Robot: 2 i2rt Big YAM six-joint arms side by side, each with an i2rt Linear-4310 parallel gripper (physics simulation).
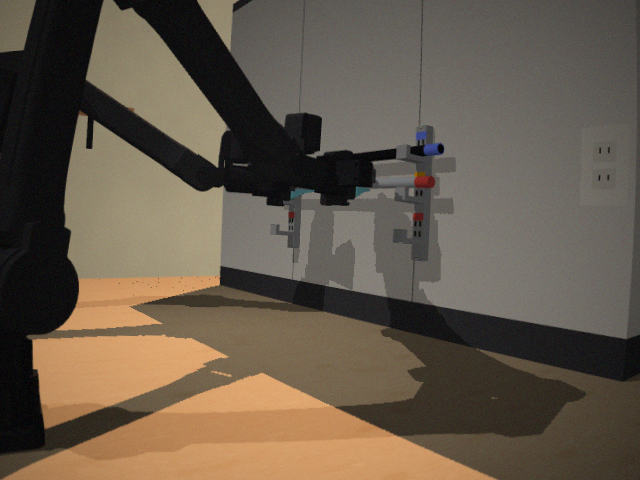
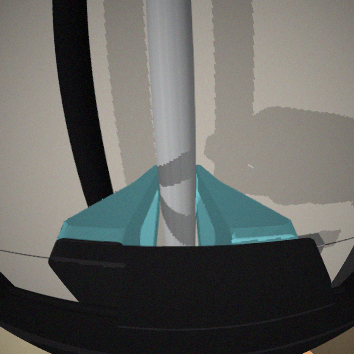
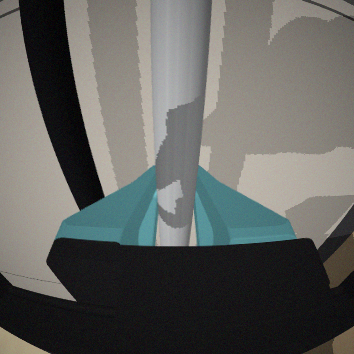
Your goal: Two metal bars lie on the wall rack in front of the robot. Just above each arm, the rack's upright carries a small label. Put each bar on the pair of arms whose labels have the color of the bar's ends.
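Places are measured from the left arm's base along level axes (x left, y back, z up), in millimetres.
Pixels of known places: left gripper, between the fingertips: (image 2: 176, 174); right gripper, between the fingertips: (image 3: 175, 174).
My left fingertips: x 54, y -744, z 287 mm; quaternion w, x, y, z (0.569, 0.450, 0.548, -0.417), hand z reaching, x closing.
Behind a point stands the place of what it marks.
The silver bar (image 1: 395, 181) {x -204, y -830, z 284 mm} (image 2: 172, 75) {x -4, y -748, z 286 mm} (image 3: 180, 50) {x -180, y -820, z 284 mm} has a red end (image 1: 424, 181) {x -269, y -856, z 282 mm}. My left gripper (image 1: 301, 192) (image 2: 176, 174) {x 54, y -744, z 287 mm} and right gripper (image 1: 362, 190) {x -102, y -815, z 284 mm} (image 3: 177, 170) {x -102, y -815, z 284 mm} are both shut on it. Near its red end it shows just above the middle arm (image 1: 404, 194) {x -245, y -830, z 258 mm} of the right-hand upright, across the yellow label (image 1: 419, 174) {x -251, y -854, z 292 mm}. The black bar (image 1: 377, 154) {x -136, y -819, z 341 mm} (image 2: 75, 90) {x 5, y -763, z 337 mm} (image 3: 50, 90) {x -160, y -829, z 338 mm} with a blue end (image 1: 433, 149) {x -267, y -872, z 339 mm} lies on the top arm (image 1: 403, 151) {x -240, y -827, z 335 mm}, below a blue label (image 1: 421, 135) {x -217, y -873, z 372 mm}. The bars' far ends are hidden.
The lowest arm (image 1: 400, 236) {x -241, y -827, z 184 mm} of the right-hand upright has a red label (image 1: 417, 216) {x -214, y -872, z 222 mm} above it. The left-hand upright (image 1: 293, 238) {x 155, y -724, z 164 mm} also shows a low arm (image 1: 275, 228) {x 135, y -675, z 187 mm} and a red label (image 1: 291, 214) {x 164, y -719, z 223 mm}; its upper part is hidden. A socket plate (image 1: 603, 192) {x -516, y -1016, z 262 mm} is on the wall at right.
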